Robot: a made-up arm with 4 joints. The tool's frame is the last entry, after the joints. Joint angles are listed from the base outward. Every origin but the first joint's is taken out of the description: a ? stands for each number. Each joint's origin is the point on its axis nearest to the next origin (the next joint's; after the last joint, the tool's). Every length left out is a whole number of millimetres.
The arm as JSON. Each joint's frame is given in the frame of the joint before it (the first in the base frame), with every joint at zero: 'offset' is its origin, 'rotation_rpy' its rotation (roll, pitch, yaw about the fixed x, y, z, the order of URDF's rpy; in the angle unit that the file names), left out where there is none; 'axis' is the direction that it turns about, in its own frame. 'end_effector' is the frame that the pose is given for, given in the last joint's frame.
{
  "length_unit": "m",
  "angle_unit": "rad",
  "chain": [
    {
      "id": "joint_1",
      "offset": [
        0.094,
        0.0,
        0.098
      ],
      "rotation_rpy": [
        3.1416,
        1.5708,
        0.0
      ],
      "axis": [
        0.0,
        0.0,
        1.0
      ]
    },
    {
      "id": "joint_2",
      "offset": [
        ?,
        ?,
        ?
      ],
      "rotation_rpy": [
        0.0,
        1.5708,
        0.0
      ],
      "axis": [
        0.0,
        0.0,
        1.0
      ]
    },
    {
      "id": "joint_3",
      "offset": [
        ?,
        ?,
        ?
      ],
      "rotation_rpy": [
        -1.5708,
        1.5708,
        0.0
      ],
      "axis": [
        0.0,
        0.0,
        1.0
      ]
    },
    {
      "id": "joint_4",
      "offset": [
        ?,
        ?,
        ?
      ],
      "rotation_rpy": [
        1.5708,
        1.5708,
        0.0
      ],
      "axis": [
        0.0,
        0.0,
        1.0
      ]
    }
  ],
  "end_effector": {
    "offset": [
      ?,
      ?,
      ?
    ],
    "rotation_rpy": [
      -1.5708,
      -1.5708,
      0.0
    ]
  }
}
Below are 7 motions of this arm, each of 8 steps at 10 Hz.
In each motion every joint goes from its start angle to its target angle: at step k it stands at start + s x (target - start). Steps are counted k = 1, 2, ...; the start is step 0. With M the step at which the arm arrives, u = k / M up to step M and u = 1 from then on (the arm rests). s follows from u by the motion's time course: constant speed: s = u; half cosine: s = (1 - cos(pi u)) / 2; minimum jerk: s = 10 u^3 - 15 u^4 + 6 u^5.
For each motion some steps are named. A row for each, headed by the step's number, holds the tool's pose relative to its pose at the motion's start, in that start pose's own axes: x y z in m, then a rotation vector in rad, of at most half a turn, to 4 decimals.
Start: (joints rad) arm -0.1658 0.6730 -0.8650 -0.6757
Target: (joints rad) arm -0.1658 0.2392 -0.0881 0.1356
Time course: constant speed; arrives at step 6
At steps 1, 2, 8:
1: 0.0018 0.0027 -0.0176 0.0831 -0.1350 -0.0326
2: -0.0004 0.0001 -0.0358 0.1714 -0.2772 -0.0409
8: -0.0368 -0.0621 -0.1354 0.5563 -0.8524 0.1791

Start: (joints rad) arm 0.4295 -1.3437 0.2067 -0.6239
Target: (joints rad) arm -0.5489 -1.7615 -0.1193 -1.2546
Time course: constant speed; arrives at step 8
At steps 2, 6, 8:
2: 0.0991 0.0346 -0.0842 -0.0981 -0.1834 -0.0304
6: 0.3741 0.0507 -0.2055 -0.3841 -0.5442 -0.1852
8: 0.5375 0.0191 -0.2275 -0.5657 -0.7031 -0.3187

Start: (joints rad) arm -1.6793 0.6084 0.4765 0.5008
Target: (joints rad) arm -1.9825 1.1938 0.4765 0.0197
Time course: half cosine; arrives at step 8
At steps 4, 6, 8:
4: 0.0835 0.1394 -0.0941 -0.2739 -0.0186 -0.3280
6: 0.1571 0.2040 -0.1526 -0.4759 0.0383 -0.5603
8: 0.1873 0.2222 -0.1750 -0.5606 0.0787 -0.6541

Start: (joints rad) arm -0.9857 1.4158 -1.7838 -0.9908
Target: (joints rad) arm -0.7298 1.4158 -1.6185 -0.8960
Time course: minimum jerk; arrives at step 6
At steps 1, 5, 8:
1: 0.0028 -0.0004 0.0008 0.0037 -0.0070 -0.0132
5: 0.0757 -0.0253 0.0275 0.0953 -0.2055 -0.3492
8: 0.0783 -0.0268 0.0287 0.0986 -0.2137 -0.3617

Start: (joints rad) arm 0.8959 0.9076 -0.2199 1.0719
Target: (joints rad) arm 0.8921 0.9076 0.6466 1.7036
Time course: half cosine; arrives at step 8
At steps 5, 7, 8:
5: -0.1011 -0.1942 0.0130 0.4252 -0.1667 0.5781
7: -0.1044 -0.2892 0.0079 0.5742 -0.1639 0.8270
8: -0.1027 -0.3028 0.0070 0.5938 -0.1602 0.8626

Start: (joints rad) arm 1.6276 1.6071 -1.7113 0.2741
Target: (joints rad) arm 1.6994 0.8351 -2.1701 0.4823
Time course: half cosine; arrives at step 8
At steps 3, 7, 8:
3: 0.0263 0.0052 -0.0136 -0.1685 0.0976 -0.0851
7: 0.1133 0.0124 -0.0607 -0.4931 0.2229 -0.3913
8: 0.1197 0.0119 -0.0640 -0.5102 0.2259 -0.4136

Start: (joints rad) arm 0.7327 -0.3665 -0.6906 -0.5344
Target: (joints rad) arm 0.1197 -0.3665 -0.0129 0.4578
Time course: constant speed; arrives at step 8
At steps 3, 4, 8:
3: -0.0003 0.0331 0.1063 0.5504 -0.3588 -0.0064
4: -0.0103 0.0331 0.1363 0.7369 -0.4785 0.0119
8: -0.0677 0.0087 0.1931 1.4716 -0.9658 0.1851

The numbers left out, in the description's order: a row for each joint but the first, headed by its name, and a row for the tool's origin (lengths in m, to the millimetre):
joint_2: 0.413 0.009 0.0
joint_3: -0.086 -0.042 0.0
joint_4: 0.009 0.244 0.0
tool: 0.243 0.03 0.0

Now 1 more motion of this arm.
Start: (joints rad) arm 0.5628 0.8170 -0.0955 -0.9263
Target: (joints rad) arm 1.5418 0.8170 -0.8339 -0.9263
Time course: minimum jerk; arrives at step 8
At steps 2, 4, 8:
2: 0.0323 -0.0119 -0.0392 -0.0687 0.0089 -0.0035
4: 0.1593 -0.0895 -0.1566 -0.3202 0.0790 -0.0483
8: 0.3075 -0.2354 -0.2227 -0.5858 0.2333 -0.1784

